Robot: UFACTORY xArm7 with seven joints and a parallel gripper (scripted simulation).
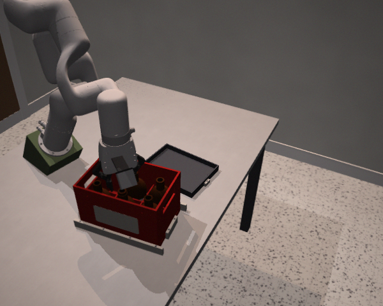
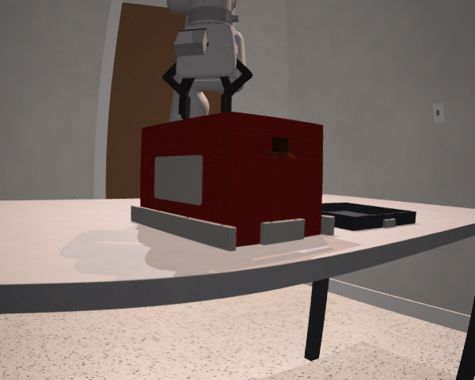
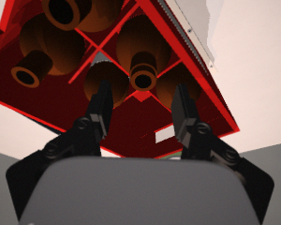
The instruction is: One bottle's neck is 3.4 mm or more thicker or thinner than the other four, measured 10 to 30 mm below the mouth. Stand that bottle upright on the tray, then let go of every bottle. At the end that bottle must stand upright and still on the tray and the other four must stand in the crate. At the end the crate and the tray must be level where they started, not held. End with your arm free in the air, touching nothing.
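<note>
The red crate lies 40 mm to the left of my hand and 110 mm below it. Also, from my hand: black tray 40 mm ahead, 330 mm to the left, 190 mm below.
</note>
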